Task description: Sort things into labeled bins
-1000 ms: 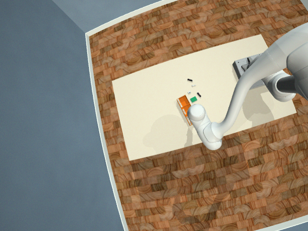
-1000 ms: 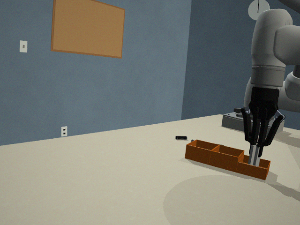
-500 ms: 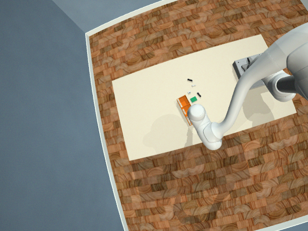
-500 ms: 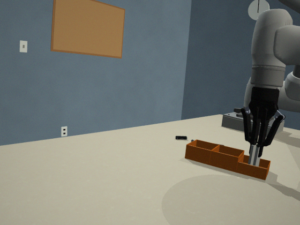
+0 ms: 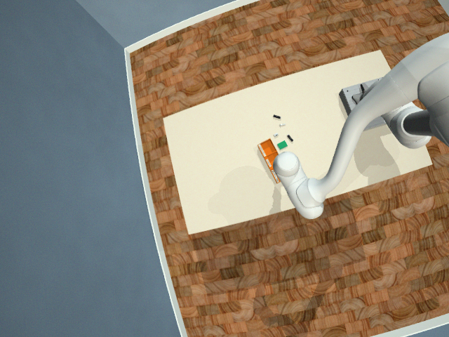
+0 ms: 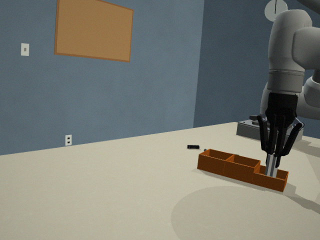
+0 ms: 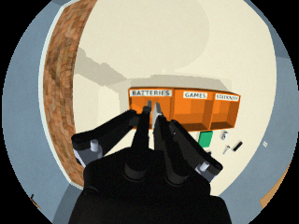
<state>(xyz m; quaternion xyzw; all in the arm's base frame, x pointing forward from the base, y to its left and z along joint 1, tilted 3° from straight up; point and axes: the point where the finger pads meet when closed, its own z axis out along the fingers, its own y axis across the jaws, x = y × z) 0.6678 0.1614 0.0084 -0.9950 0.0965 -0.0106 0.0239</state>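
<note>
The white thing is 80 mm behind my hand, 230 mm to the right of it and 40 mm below it. The rest, counted from my hand: green flat thing (80 mm behind, 150 mm to the right, 40 mm below); tiny pale thing (130 mm behind, 270 mm to the right, 40 mm below); joined orange bins (10 mm ahead, 80 mm to the right, 30 mm below).
</note>
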